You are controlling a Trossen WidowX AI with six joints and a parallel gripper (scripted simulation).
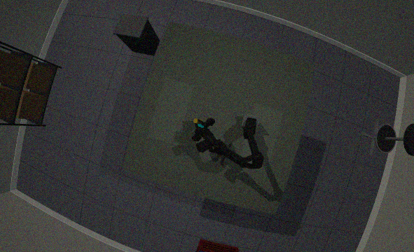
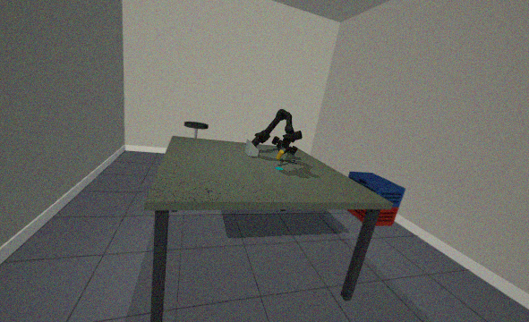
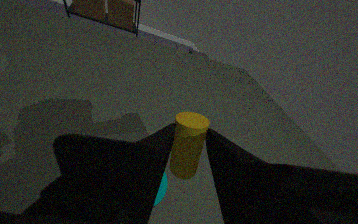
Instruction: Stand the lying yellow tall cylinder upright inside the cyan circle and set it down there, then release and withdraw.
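The cyan circle is 13 cm below my gripper tip, 3 cm behind it and 2 cm to the left of it. Round my gripper tip: yellow tall cylinder: 2 cm below, 1 cm behind.
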